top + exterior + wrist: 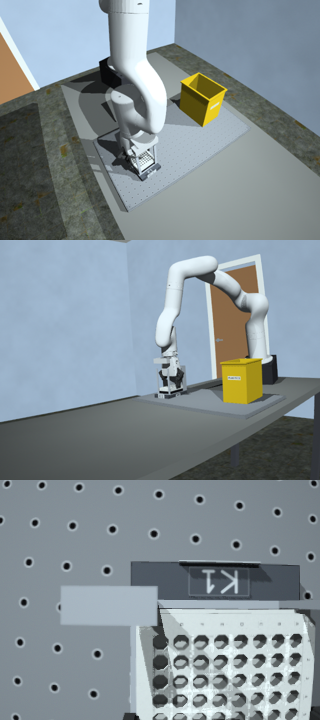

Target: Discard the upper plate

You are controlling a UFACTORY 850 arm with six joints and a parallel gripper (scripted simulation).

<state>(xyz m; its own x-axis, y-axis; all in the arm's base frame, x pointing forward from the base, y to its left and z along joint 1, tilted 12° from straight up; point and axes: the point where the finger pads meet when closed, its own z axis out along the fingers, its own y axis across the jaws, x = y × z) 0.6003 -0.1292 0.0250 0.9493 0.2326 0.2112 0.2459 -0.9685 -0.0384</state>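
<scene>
My gripper is now 10 mm above the white 96-well plate. Round my hand: black 96-well plate: 20 mm below; yellow plastics bin: 390 mm to the left, 130 mm behind, 40 mm above.
</scene>
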